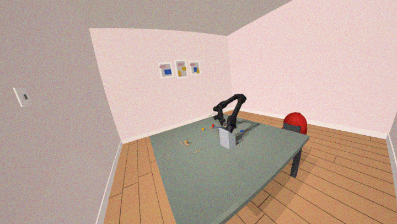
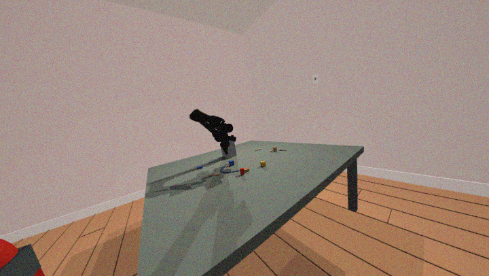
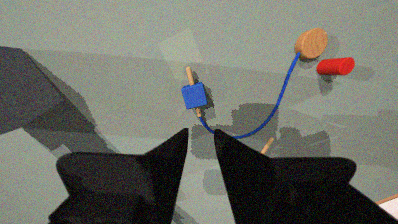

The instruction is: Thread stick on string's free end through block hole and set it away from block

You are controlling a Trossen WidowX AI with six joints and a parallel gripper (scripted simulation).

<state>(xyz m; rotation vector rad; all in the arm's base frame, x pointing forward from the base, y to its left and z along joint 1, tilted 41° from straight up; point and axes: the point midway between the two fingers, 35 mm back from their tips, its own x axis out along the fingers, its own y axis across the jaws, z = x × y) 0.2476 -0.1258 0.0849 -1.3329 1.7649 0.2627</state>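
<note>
The thin wooden stick is 1 cm to the left of my gripper tip and 7 cm below it. From my gripper tip the other things lie so: red piece: 21 cm ahead, 4 cm to the right, 7 cm below; then thin stick: 6 cm ahead, 16 cm to the right, 9 cm below; then round wooden button: 19 cm ahead, 1 cm to the left, 8 cm below.
</note>
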